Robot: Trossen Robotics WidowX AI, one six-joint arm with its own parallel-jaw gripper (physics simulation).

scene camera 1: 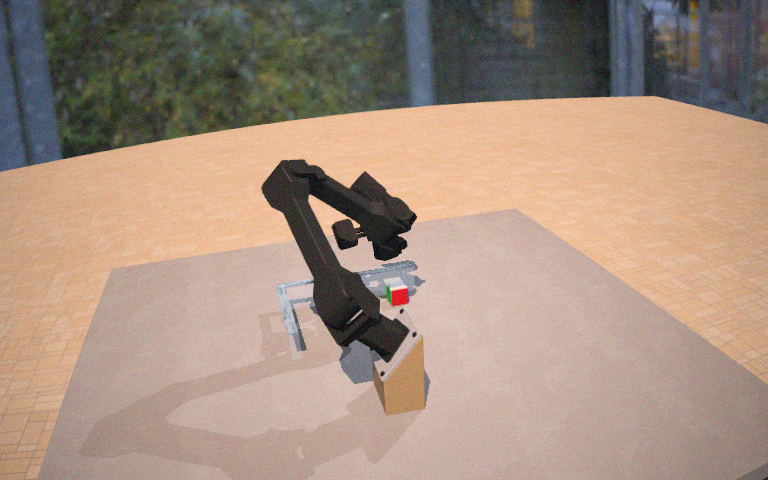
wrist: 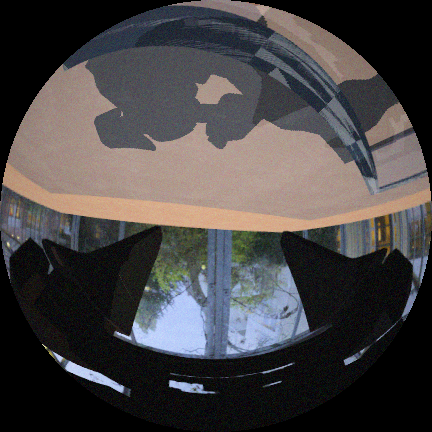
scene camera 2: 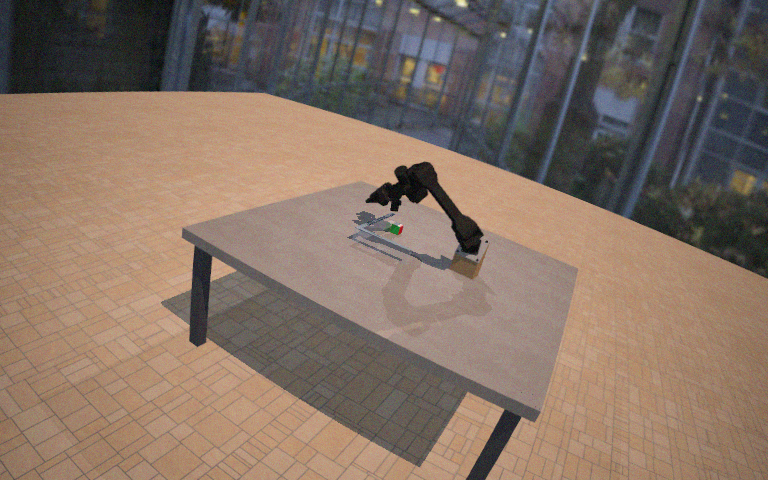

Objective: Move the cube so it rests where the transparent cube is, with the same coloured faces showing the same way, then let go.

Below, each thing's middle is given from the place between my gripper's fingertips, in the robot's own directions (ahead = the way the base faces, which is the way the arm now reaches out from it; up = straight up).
Labels:
Now: the grey L-shaped frame [scene camera 1: 293,295] 190 mm behind my hand, 80 mm below it and 70 mm to the left of it.

